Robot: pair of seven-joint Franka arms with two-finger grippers.
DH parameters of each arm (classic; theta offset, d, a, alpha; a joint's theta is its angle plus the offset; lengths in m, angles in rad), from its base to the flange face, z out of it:
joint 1: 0 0.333 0 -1.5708
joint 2: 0 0 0 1.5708
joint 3: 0 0.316 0.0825 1.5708
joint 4: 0 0 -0.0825 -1.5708
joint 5: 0 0.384 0 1.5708
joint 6: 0 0 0.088 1.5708
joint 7: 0 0.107 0 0
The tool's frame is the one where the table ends.
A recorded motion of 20 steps. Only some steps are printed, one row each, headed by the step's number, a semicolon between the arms.
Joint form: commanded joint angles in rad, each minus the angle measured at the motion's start. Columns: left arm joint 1, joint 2, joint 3, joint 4, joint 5, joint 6, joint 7; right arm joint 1, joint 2, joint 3, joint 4, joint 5, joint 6, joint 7.
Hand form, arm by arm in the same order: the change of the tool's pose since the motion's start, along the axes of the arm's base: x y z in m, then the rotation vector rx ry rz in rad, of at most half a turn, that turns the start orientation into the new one. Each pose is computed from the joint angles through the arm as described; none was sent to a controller.
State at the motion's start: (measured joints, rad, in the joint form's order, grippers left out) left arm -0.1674 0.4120 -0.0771 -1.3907 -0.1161 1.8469 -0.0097; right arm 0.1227 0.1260 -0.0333 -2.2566 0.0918 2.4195 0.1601
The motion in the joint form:
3: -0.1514 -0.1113 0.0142 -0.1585 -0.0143 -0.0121 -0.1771; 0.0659 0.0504 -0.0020 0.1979 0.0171 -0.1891 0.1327
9: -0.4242 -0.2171 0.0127 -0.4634 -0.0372 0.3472 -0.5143; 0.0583 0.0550 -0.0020 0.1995 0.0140 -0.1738 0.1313
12: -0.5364 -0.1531 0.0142 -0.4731 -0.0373 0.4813 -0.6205; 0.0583 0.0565 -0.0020 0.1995 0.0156 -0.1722 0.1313
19: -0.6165 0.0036 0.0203 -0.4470 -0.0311 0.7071 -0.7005; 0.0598 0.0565 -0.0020 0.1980 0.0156 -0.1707 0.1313
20: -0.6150 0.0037 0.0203 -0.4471 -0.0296 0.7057 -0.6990; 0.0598 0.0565 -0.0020 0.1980 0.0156 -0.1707 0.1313
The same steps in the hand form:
3: -0.0652 -0.0813 -0.0033 0.0210 0.0824 0.0353; 0.0347 0.0434 0.0399 0.0195 0.0523 -0.0659
9: -0.1748 -0.2166 -0.0489 -0.0542 0.0023 0.1483; 0.0376 0.0391 0.0393 0.0184 0.0395 -0.0713
12: -0.2069 -0.2768 -0.0800 -0.0948 -0.0207 0.1601; 0.0378 0.0392 0.0386 0.0195 0.0396 -0.0724
19: -0.2170 -0.3281 -0.1453 -0.1603 -0.0730 0.1894; 0.0374 0.0400 0.0381 0.0193 0.0396 -0.0710
20: -0.2164 -0.3274 -0.1456 -0.1583 -0.0733 0.1883; 0.0374 0.0400 0.0381 0.0193 0.0396 -0.0710

